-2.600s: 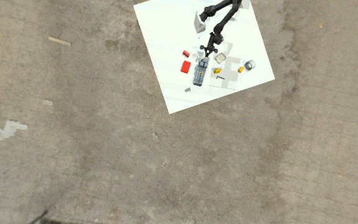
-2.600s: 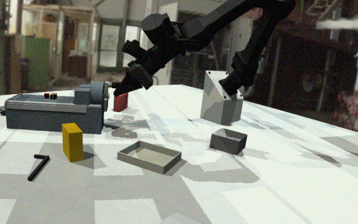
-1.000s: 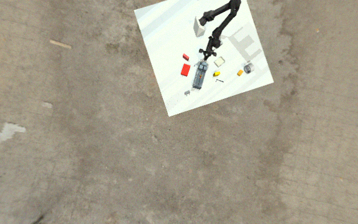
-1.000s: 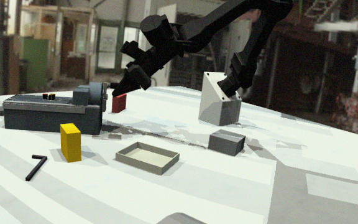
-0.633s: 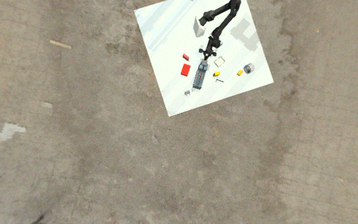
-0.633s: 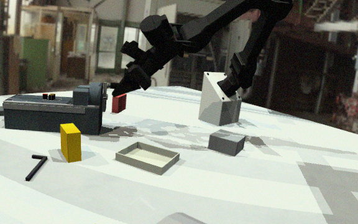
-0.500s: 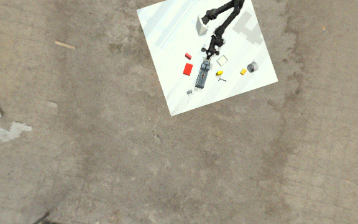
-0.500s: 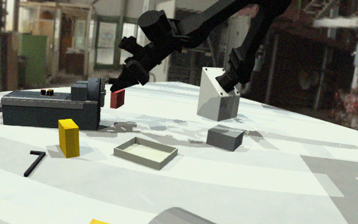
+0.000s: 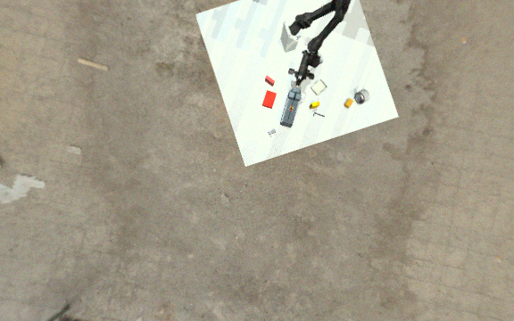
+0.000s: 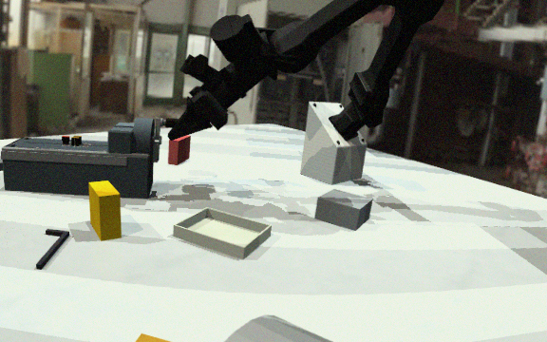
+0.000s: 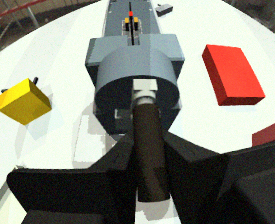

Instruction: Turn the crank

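Now: the dark crank handle 1 cm behind my gripper tip, 1 cm to the left of it and 2 cm above it. The rest, counted from my gripper tip: red pointer 14 cm ahead, 12 cm to the right, 1 cm below; shallow grey tray 6 cm ahead, 19 cm to the left, 9 cm below; yellow block 18 cm ahead, 8 cm to the left, 6 cm below.
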